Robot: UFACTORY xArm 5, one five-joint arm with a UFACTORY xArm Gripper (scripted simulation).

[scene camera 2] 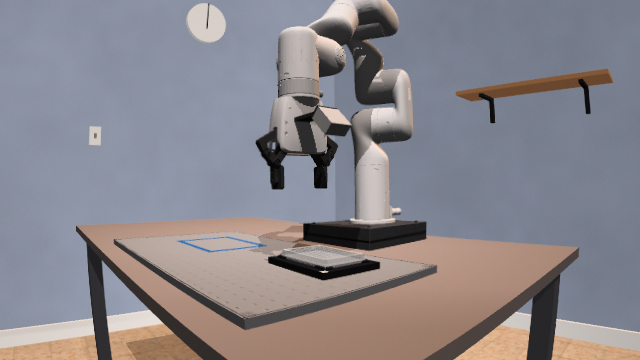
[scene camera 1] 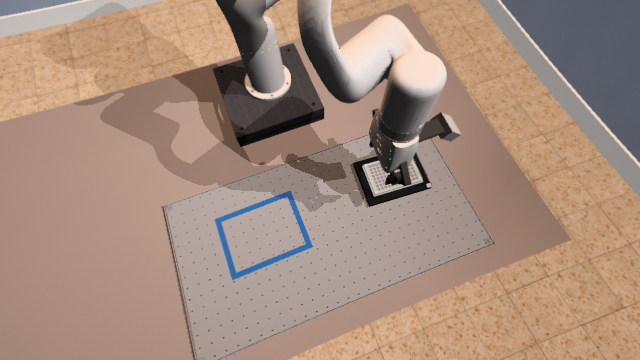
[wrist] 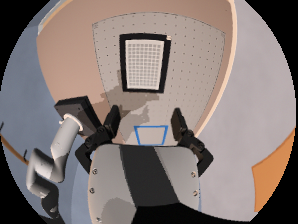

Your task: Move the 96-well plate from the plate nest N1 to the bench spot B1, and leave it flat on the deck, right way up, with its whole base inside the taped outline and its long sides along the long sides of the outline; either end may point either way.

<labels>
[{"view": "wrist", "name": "gripper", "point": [146,112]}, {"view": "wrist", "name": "96-well plate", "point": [135,60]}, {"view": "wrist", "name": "black plate nest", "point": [134,36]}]
</labels>
